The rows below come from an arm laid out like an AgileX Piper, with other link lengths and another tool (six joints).
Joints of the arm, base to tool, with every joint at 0 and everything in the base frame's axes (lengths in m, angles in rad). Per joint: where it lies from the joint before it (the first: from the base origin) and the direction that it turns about. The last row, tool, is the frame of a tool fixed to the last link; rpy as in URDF.
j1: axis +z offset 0 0 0.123
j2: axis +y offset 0 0 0
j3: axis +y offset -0.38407 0 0.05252
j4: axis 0.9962 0 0.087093 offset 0.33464 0 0.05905
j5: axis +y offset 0 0 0
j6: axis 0.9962 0 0.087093 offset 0.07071 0 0.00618
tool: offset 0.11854 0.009 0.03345 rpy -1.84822 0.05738 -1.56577
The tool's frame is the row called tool.
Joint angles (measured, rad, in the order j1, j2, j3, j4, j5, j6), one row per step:
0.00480 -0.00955 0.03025 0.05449 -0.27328 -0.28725
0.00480 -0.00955 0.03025 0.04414 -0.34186 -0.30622
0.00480 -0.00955 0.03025 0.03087 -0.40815 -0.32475
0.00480 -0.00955 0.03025 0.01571 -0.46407 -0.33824
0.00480 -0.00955 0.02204 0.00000 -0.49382 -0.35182
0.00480 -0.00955 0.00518 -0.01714 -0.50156 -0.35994
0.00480 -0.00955 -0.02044 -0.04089 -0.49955 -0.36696
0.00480 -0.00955 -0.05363 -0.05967 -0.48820 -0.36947
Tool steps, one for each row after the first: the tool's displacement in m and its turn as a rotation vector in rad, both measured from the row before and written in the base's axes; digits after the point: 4 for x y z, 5 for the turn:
-0.0059 0.0006 0.0114 -0.02743 -0.06835 -0.01099
-0.0065 0.0011 0.0105 -0.02951 -0.06613 -0.01128
-0.0060 0.0015 0.0085 -0.02659 -0.05590 -0.00880
-0.0047 0.0018 0.0082 -0.02705 -0.03804 -0.00843
-0.0039 0.0020 0.0089 -0.02376 -0.02475 -0.00581
-0.0045 0.0027 0.0115 -0.02928 -0.02385 -0.00652
-0.0052 0.0019 0.0137 -0.02046 -0.02201 -0.00454

